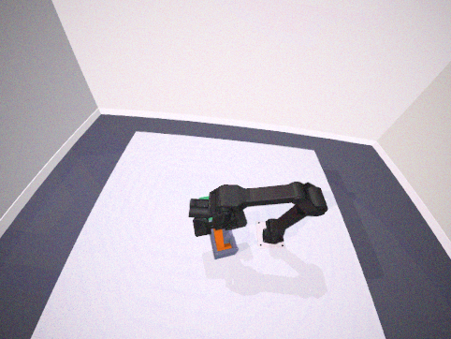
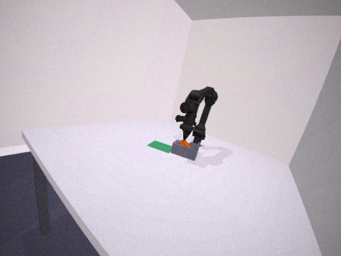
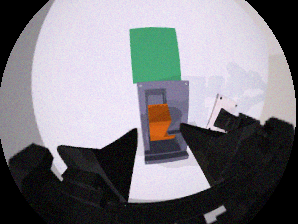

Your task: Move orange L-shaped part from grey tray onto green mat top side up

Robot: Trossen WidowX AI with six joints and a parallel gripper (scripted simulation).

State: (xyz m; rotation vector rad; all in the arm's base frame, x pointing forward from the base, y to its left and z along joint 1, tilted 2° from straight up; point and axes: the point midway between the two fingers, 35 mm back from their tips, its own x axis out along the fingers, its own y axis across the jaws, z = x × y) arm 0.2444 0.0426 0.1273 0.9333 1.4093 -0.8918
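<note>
My gripper tip is now 60 mm above the orange L-shaped part, 30 mm to the right of it and 30 mm past it. Round my gripper tip: green mat 140 mm to the right, 120 mm below, 40 mm ahead.
</note>
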